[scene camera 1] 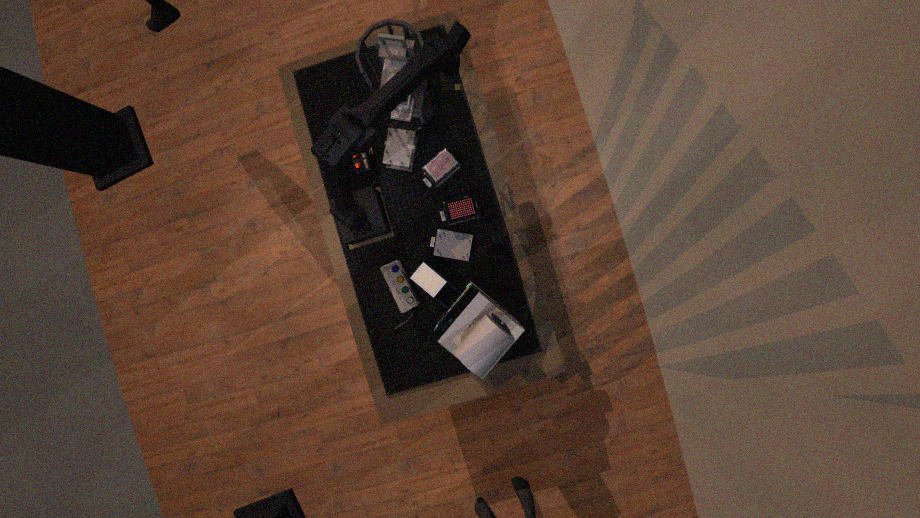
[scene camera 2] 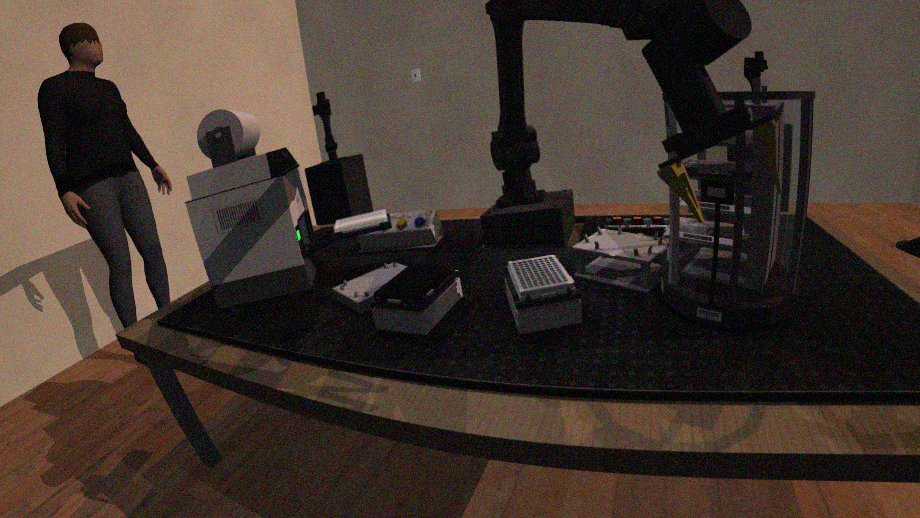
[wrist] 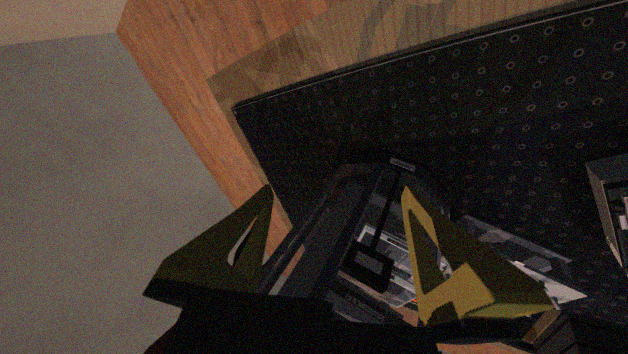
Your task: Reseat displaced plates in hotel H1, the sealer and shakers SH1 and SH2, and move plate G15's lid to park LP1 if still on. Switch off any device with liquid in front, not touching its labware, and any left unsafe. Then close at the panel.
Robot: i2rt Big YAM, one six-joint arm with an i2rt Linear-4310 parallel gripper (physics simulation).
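Where they show: gripper, fingertip midpoint: (scene camera 2: 739, 208) (wrist: 334, 190); arm's base, link origin: (scene camera 1: 357, 220) (scene camera 2: 521, 201).
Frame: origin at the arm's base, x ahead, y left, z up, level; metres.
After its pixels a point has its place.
Note:
The round plate hotel (scene camera 1: 358, 52) @(x 0.307, y 0.459, z 0.254 m) (scene camera 2: 806, 151) @(x 0.499, y 0.484, z 0.174 m) (wrist: 402, 164) @(x 0.511, y 0.345, z -0.056 m) has pale plates on several levels. My gripper (scene camera 2: 741, 205) @(x 0.606, y 0.341, z 0.129 m) (wrist: 334, 190) @(x 0.606, y 0.341, z 0.129 m) is open and empty; its yellow fingers overlap the hotel's clear front in view, with depth unclear. One shaker (scene camera 2: 545, 314) @(x 0.497, y 0.093, z -0.050 m) carries a plate (scene camera 1: 441, 166) @(x 0.428, y 0.072, z -0.014 m) (scene camera 2: 539, 273) @(x 0.431, y 0.081, z -0.013 m). The other shaker (scene camera 2: 412, 315) @(x 0.510, y -0.111, z -0.042 m) carries a dark-framed plate (scene camera 1: 460, 209) @(x 0.429, y -0.132, z -0.018 m) (scene camera 2: 415, 287) @(x 0.467, y -0.116, z -0.013 m). The sealer (scene camera 1: 482, 341) @(x 0.310, y -0.574, z 0.370 m) (scene camera 2: 247, 231) @(x 0.396, y -0.532, z 0.094 m) shows a green light. A white plate (scene camera 1: 428, 279) @(x 0.189, y -0.355, z 0.040 m) (scene camera 2: 361, 222) @(x 0.222, y -0.334, z 0.039 m) is beside it. The button panel (scene camera 1: 399, 286) @(x 0.053, y -0.334, z -0.011 m) (scene camera 2: 402, 236) @(x 0.078, y -0.307, z -0.047 m) is nearby. Labels, exact seating and liquid cannot be made out.
A pinned platform (scene camera 1: 452, 245) @(x 0.334, y -0.260, z -0.055 m) (scene camera 2: 370, 285) @(x 0.362, y -0.263, z -0.055 m) lies beside the dark-topped shaker. A clear raised stand (scene camera 1: 399, 148) @(x 0.291, y 0.223, z -0.020 m) (scene camera 2: 621, 244) @(x 0.297, y 0.226, z -0.020 m) is near the hotel. A device with red displays (scene camera 1: 358, 161) @(x 0.102, y 0.243, z -0.028 m) (scene camera 2: 637, 221) @(x 0.115, y 0.283, z -0.033 m) stands behind it. The arm base (scene camera 2: 527, 218) @(x 0.113, y 0.025, z -0.013 m) is at the back. A person (scene camera 2: 93, 122) stands left.

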